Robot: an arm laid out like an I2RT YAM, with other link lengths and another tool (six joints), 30 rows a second.
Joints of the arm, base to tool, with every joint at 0 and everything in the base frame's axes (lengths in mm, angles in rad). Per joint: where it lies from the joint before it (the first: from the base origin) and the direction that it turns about. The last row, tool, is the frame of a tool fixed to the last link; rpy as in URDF.
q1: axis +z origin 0 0 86.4
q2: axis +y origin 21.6 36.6 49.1
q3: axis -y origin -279.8 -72.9 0
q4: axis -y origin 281.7 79.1 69
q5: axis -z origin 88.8 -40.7 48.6
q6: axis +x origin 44.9 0 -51
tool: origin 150 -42 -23 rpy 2.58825 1.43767 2.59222
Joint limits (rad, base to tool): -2.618..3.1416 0..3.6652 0..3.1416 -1.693..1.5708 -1.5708..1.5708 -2.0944..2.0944
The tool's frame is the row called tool.
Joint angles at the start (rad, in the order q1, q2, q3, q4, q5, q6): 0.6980 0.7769 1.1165 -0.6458 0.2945 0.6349
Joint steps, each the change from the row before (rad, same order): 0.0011 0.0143 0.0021 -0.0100 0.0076 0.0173; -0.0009 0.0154 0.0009 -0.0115 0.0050 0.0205; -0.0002 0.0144 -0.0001 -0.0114 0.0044 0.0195; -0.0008 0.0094 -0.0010 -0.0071 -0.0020 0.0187; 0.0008 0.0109 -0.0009 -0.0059 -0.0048 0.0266; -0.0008 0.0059 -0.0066 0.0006 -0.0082 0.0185; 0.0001 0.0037 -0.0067 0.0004 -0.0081 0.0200
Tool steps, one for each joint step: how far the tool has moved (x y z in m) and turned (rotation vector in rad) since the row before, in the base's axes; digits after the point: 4 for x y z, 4 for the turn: 0.0014 0.0008 -0.0057 -0.0008 0.0217 -0.0113; 0.0014 0.0007 -0.0071 0.0001 0.0260 -0.0122; 0.0010 0.0008 -0.0072 -0.0008 0.0254 -0.0110; 0.0003 0.0014 -0.0053 0.0056 0.0201 -0.0057; 0.0000 0.0029 -0.0057 0.0131 0.0236 -0.0048; 0.0000 0.0027 -0.0054 0.0108 0.0174 -0.0005; -0.0005 0.0027 -0.0048 0.0132 0.0166 -0.0006
